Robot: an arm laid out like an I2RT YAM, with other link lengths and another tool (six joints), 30 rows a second.
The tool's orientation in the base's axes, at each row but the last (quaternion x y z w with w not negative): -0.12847 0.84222 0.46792 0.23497; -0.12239 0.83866 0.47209 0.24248; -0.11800 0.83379 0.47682 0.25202; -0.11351 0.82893 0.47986 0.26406; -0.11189 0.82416 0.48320 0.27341; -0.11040 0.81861 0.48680 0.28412; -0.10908 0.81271 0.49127 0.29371; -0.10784 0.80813 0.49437 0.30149
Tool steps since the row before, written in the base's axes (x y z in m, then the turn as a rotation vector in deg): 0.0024 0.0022 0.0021 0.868 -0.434 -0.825; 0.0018 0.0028 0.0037 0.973 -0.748 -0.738; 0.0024 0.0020 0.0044 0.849 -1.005 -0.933; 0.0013 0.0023 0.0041 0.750 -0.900 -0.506; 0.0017 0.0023 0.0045 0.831 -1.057 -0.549; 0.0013 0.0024 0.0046 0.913 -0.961 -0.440; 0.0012 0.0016 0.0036 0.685 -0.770 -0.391; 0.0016 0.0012 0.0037 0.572 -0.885 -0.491
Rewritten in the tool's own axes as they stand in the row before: -0.0031 0.0016 0.0016 -0.319 -1.209 0.244; -0.0034 0.0034 0.0013 -0.462 -1.355 -0.031; -0.0043 0.0032 0.0006 -0.264 -1.578 -0.207; -0.0032 0.0036 0.0008 -0.408 -1.166 -0.321; -0.0037 0.0037 0.0008 -0.464 -1.313 -0.411; -0.0035 0.0040 0.0009 -0.584 -1.223 -0.339; -0.0029 0.0029 0.0006 -0.408 -0.986 -0.276; -0.0033 0.0025 0.0004 -0.273 -1.062 -0.385
